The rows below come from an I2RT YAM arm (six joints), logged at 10 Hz.
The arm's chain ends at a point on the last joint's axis. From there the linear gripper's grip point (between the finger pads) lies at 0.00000 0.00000 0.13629 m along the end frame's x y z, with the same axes.
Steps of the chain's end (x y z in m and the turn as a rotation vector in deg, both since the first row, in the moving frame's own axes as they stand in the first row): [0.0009 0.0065 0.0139 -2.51 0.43 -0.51]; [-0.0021 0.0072 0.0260 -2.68 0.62 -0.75]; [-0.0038 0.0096 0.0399 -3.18 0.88 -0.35]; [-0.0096 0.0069 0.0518 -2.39 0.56 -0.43]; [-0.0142 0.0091 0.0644 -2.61 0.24 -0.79]
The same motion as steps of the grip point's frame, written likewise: [0.0019 0.0125 0.0138 -2.51 0.43 -0.51]; [-0.0006 0.0136 0.0258 -2.68 0.62 -0.75]; [-0.0017 0.0172 0.0397 -3.18 0.88 -0.35]; [-0.0082 0.0126 0.0517 -2.39 0.56 -0.43]; [-0.0136 0.0153 0.0643 -2.61 0.24 -0.79]
